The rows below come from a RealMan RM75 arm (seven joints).
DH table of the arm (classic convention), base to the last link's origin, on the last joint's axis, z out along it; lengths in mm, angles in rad. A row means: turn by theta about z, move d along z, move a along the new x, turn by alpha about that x. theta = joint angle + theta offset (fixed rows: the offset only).
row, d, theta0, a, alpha
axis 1, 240.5, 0, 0, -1.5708
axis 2, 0, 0, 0, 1.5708
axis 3, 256, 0, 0, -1.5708
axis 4, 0, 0, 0, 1.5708
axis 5, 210, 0, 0, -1.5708
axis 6, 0, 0, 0, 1.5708
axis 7, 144, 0, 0, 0
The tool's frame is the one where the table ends.
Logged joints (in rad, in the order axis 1, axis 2, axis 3, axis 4, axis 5, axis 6, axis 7), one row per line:
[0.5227 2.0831 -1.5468 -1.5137 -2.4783 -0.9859 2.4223]
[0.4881 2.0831 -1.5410 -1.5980 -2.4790 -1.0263 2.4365]
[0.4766 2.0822 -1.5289 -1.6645 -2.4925 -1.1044 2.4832]
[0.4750 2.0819 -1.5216 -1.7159 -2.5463 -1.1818 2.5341]
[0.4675 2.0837 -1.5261 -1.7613 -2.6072 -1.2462 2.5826]
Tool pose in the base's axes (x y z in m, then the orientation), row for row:
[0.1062 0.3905 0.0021 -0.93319 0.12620 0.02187 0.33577]
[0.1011 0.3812 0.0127 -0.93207 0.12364 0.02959 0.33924]
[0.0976 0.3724 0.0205 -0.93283 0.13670 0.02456 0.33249]
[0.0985 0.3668 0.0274 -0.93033 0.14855 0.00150 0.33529]
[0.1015 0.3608 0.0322 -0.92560 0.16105 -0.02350 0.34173]
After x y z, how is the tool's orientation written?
As a quaternion, x y z w.
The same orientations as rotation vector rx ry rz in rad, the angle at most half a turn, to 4 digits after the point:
[-2.4339 0.3292 0.0570]
[-2.4269 0.3219 0.0770]
[-2.4368 0.3571 0.0642]
[-2.4270 0.3875 0.0039]
[-2.4071 0.4188 -0.0611]

